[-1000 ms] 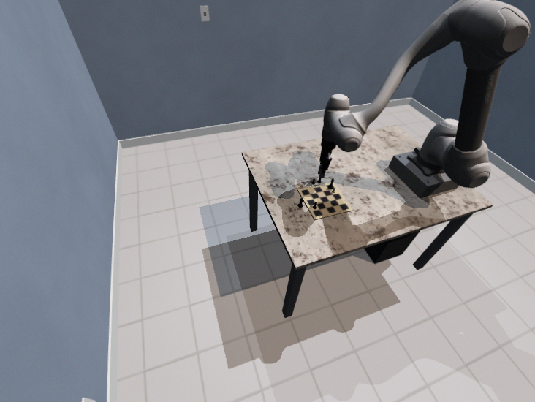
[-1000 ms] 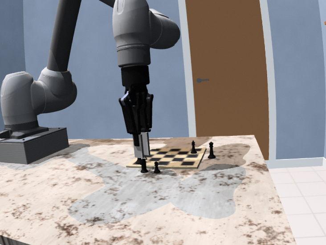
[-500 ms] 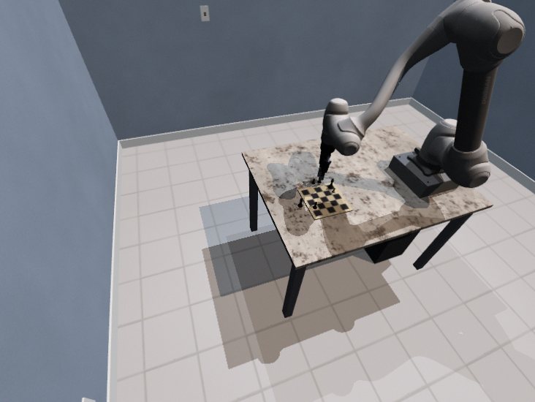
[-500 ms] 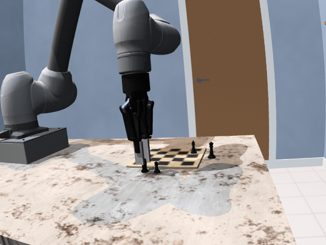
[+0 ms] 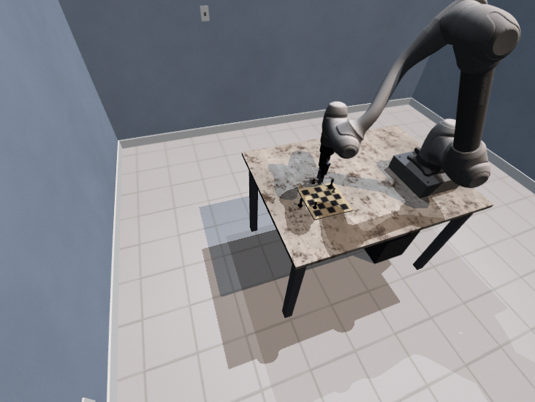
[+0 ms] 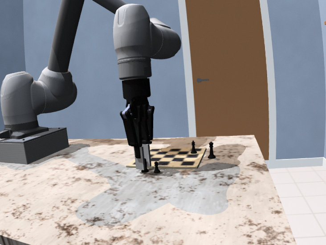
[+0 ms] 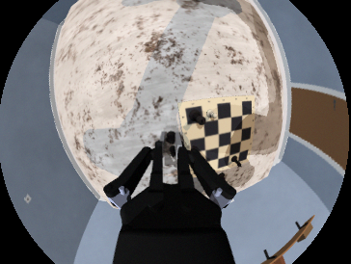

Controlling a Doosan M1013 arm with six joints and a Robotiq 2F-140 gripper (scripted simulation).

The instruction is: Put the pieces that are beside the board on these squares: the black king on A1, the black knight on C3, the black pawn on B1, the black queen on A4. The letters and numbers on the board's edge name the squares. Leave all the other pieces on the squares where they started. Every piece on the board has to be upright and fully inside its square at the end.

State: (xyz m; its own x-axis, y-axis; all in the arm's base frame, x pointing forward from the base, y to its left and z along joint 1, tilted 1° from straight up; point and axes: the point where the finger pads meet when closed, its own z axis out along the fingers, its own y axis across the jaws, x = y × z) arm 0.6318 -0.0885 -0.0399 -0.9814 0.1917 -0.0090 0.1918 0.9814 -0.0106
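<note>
Now: hand 4 cm short of the black pawn and 3 cm above it. Round my hand: black king (4 cm behind, 6 cm to the left, 1 cm below); then small chessboard (3 cm ahead, 14 cm to the left, 4 cm below); then white pawn (4 cm behind, 10 cm to the left, 3 cm below).
</note>
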